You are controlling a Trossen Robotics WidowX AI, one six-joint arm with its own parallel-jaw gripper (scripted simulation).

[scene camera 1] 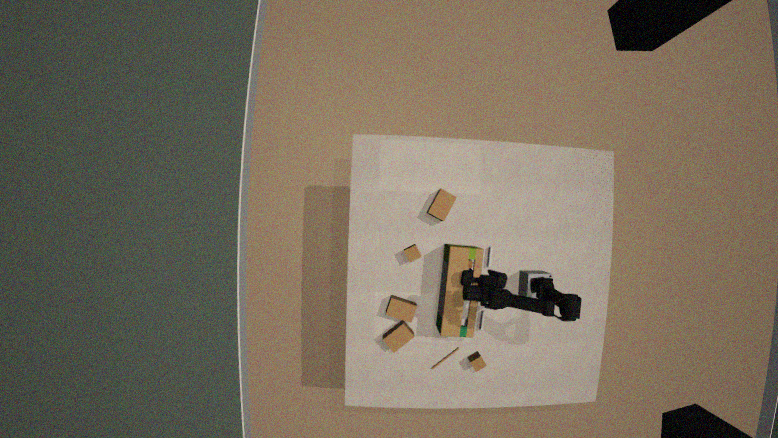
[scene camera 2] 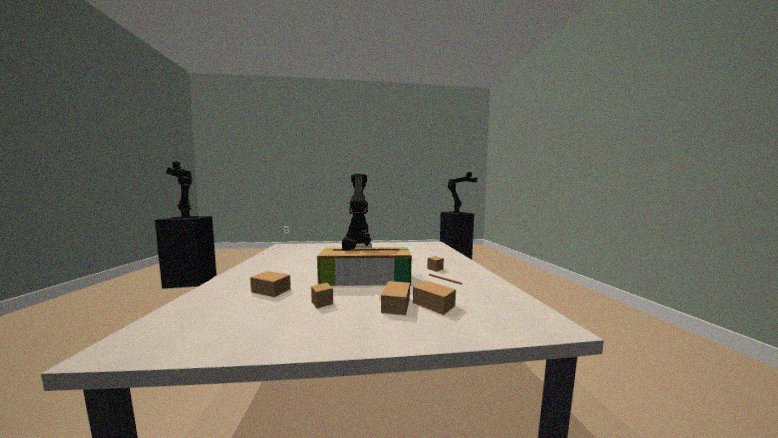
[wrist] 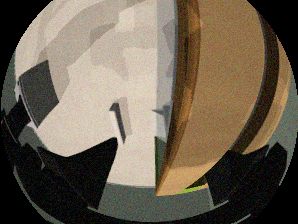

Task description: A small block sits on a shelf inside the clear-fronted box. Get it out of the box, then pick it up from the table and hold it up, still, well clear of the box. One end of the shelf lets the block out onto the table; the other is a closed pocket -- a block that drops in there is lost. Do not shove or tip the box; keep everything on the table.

I see my gripper [wrist: 157,142] and a box [scene camera 2: 376,266].
The box also shows in scene camera 1 [scene camera 1: 456,317] and in the wrist view [wrist: 217,89].
